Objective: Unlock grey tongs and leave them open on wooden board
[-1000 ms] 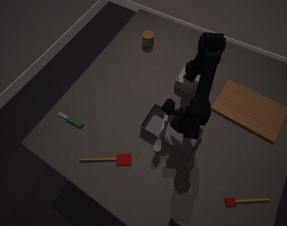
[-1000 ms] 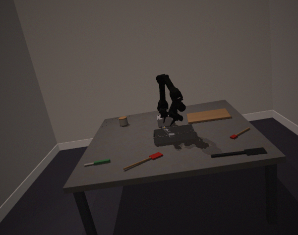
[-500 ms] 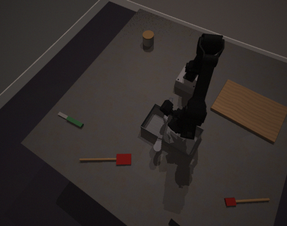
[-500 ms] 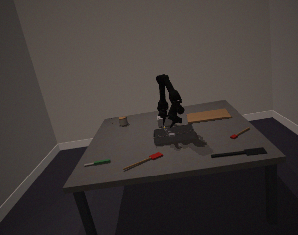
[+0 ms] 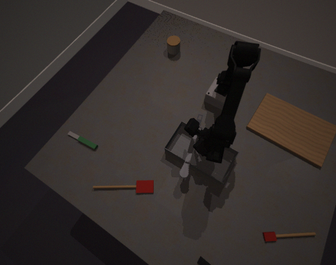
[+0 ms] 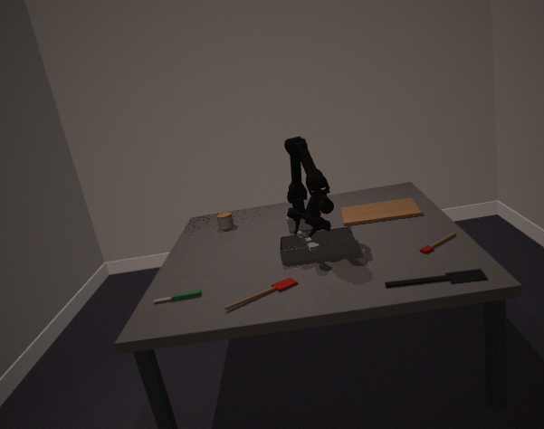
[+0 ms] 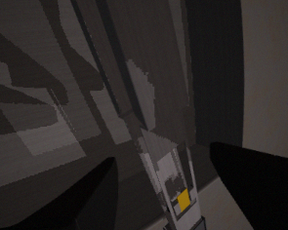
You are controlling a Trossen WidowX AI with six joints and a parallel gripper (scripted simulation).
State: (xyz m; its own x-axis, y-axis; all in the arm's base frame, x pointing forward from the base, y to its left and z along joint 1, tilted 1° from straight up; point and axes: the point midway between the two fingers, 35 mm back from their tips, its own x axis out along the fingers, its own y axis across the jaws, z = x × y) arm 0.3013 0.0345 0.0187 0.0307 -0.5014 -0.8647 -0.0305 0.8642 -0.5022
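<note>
Right now the yellow lock piece is 30 mm behind my gripper tip, 10 mm to the right of it and 10 mm above it. Round my gripper tip: wooden board (340 mm behind, 360 mm to the left, 50 mm below); green-handled knife (320 mm ahead, 480 mm to the right, 50 mm below); roasting tin (30 mm ahead, 60 mm to the left, 30 mm below).
</note>
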